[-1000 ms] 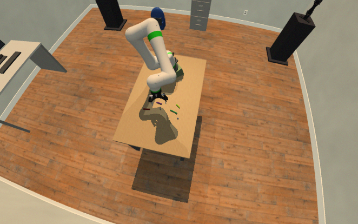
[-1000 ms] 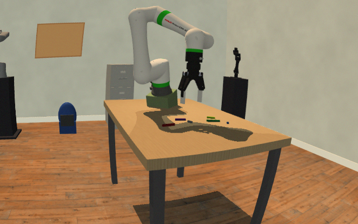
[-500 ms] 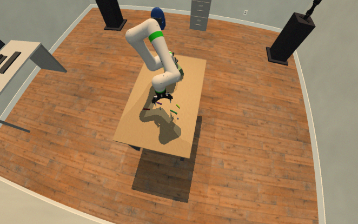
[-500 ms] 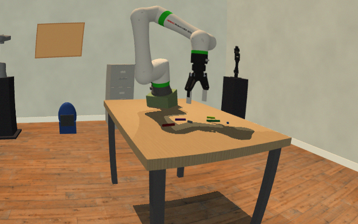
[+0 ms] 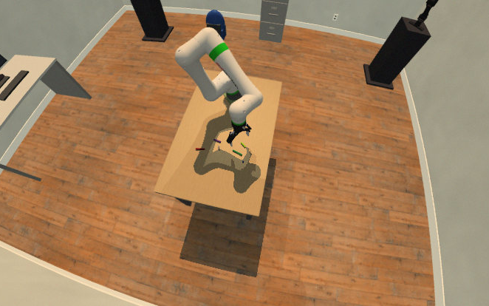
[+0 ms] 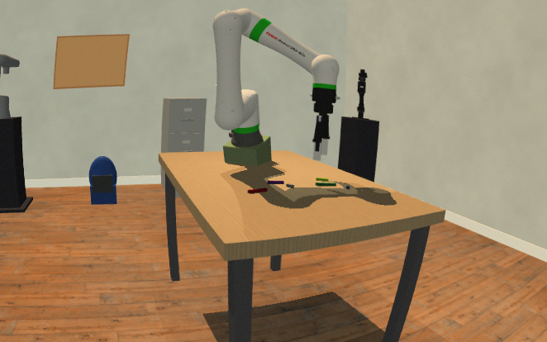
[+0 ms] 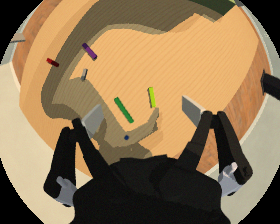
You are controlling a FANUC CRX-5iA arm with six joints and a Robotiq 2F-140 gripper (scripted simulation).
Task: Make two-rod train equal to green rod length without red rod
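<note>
Right now the lime rod is 10 cm below my hand, 3 cm to the left of it and 1 cm behind it. Also, from my hand: tiny blue rod: 13 cm ahead, 10 cm below, 5 cm to the left; grey rod: 15 cm to the right, 10 cm below, 5 cm ahead; green rod: 10 cm below, 6 cm ahead, 1 cm to the right.
</note>
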